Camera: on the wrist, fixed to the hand. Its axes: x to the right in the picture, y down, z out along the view.
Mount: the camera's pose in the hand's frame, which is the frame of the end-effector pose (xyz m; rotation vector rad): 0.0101 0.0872 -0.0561 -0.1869 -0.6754 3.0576
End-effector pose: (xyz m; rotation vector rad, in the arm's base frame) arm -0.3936 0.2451 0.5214 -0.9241 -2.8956 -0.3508
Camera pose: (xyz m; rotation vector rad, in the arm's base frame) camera -0.3508 0.3063 0.5941 2.7909 -0.8522 -0.1419
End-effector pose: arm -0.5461 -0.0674 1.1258 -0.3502 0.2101 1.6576
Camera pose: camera -0.6275 -0.0873 1.0639 -0.4641 0.0762 -1.5169
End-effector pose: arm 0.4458 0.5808 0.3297 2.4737 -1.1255 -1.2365
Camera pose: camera 0.4426 0.5022 0.3980 -1.1743 -2.0469 -0.3214
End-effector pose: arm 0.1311 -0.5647 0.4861 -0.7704 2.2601 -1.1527
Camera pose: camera 0.0651 -0.4977 0.4412 1.6413 0.5851 0.8099
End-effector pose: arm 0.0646 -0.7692 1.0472 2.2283 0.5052 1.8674
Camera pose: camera 0.0230 -0.8500 1.0982 -0.7103 1.8848 0.1369
